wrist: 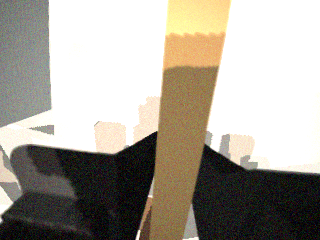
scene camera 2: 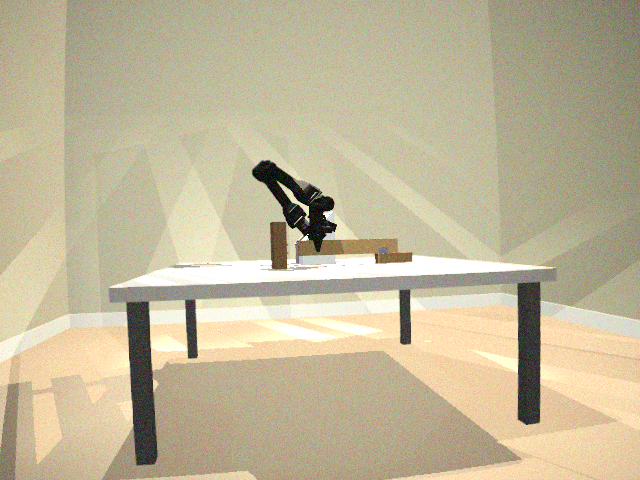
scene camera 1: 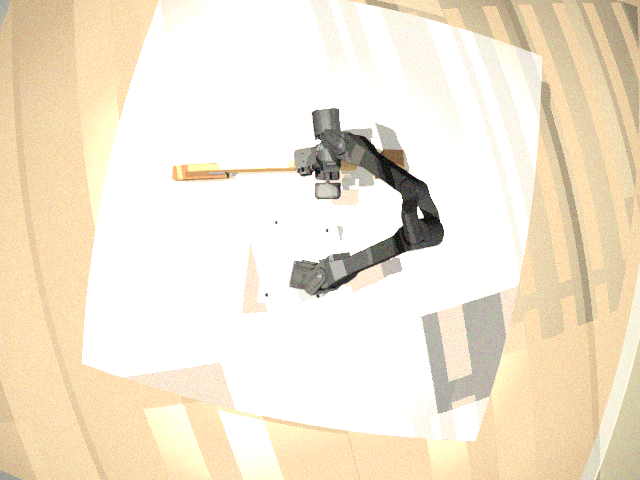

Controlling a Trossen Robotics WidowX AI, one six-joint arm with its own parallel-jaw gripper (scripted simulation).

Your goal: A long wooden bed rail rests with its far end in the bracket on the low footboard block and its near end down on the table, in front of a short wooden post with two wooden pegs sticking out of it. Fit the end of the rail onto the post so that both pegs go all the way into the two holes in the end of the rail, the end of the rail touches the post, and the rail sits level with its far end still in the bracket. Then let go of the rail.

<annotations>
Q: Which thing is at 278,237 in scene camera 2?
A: A short wooden post.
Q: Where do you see a wooden bed rail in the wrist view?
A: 193,48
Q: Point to a wooden bed rail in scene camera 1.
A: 258,166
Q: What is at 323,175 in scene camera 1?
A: The gripper.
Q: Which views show the wooden bed rail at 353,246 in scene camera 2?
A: The wrist view, scene camera 2 and scene camera 1: all of them.
</annotations>
